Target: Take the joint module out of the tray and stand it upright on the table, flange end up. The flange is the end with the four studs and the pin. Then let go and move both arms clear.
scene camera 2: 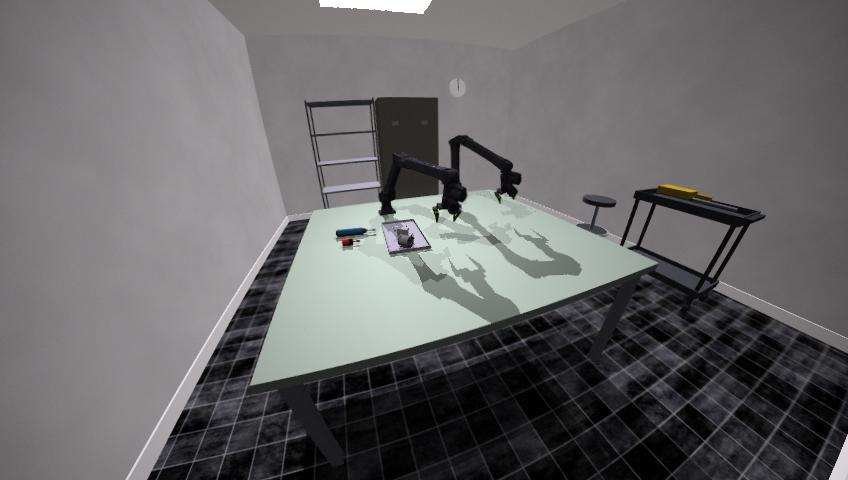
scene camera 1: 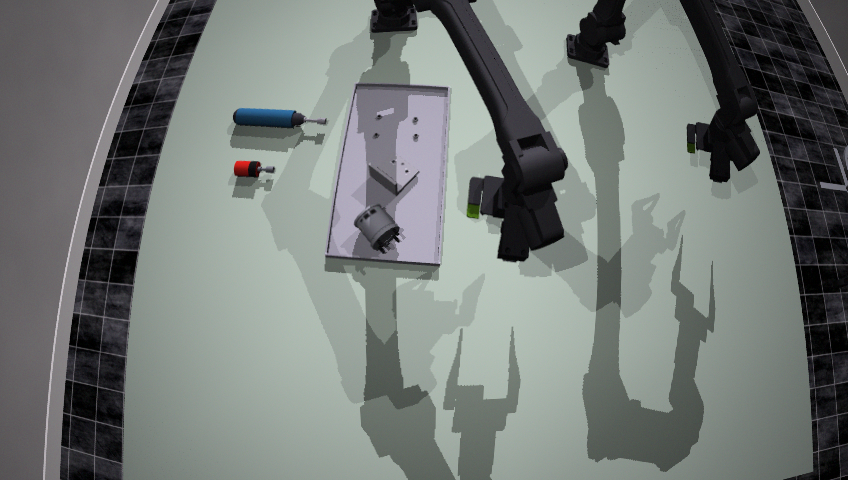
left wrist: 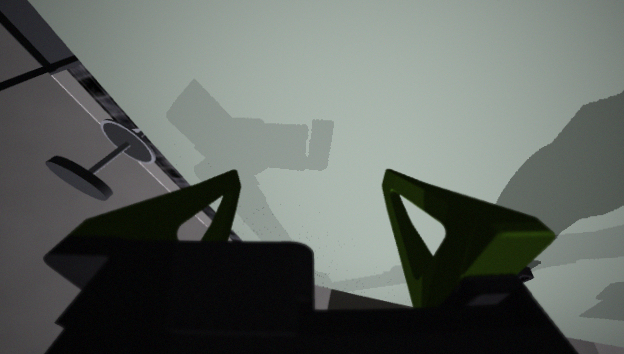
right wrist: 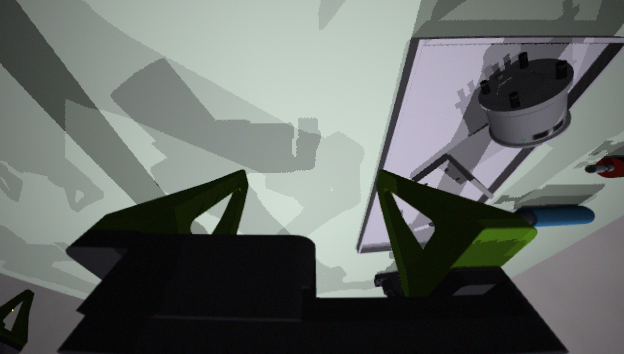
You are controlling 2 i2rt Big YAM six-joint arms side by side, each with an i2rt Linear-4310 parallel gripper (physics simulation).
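Places are measured from the left arm's base along level axes (x up, y back, z right), in millimetres.
Pixels of known places: left gripper, between the fingertips: [scene camera 2: 506, 201] [scene camera 1: 707, 153] [left wrist: 311, 177]; right gripper, between the fingertips: [scene camera 2: 445, 222] [right wrist: 312, 177]; left arm's base, origin of its link: [scene camera 1: 587, 52]; right arm's base, origin of its link: [scene camera 2: 387, 212] [scene camera 1: 394, 21] [right wrist: 391, 276].
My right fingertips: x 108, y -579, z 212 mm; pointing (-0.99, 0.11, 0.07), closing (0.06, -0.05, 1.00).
Note:
For each thing: its top centre in the pictures, then the offset to it from my right fingertips. "spot": a spot on its surface instead.
- grey joint module, centre of its top: [right wrist: 553, 115] [scene camera 1: 377, 222] [scene camera 2: 406, 235] dx -41, dy -37, dz +218 mm
- shallow tray, centre of its top: [scene camera 1: 391, 160] [right wrist: 439, 192] [scene camera 2: 403, 232] dx -92, dy +121, dz +225 mm
- blue driver, a spot on its surface: [scene camera 1: 264, 117] [right wrist: 564, 220] [scene camera 2: 350, 229] spot: dx -70, dy +185, dz +537 mm
The grey joint module [scene camera 1: 374, 223] [scene camera 2: 406, 240] [right wrist: 531, 117] lies on its side in the lower part of the shallow tray [scene camera 1: 425, 220] [scene camera 2: 421, 241] [right wrist: 407, 115]. In scene camera 1 its flange end with the dark studs points to the lower right; in the right wrist view the studs show plainly. My right gripper [scene camera 2: 446, 219] [right wrist: 312, 177] is open and empty, above the table to the right of the tray; in scene camera 1 its wrist hides one finger. My left gripper [scene camera 2: 507, 199] [left wrist: 311, 177] is open and empty above the table, farther right, away from the tray.
An angled bracket [scene camera 1: 386, 174] [right wrist: 465, 175] and several small fasteners sit in the tray behind the module. A blue driver [scene camera 1: 264, 117] [scene camera 2: 351, 232] [right wrist: 565, 216] and a shorter red one [scene camera 1: 241, 168] [scene camera 2: 347, 242] [right wrist: 611, 167] lie left of the tray in scene camera 1.

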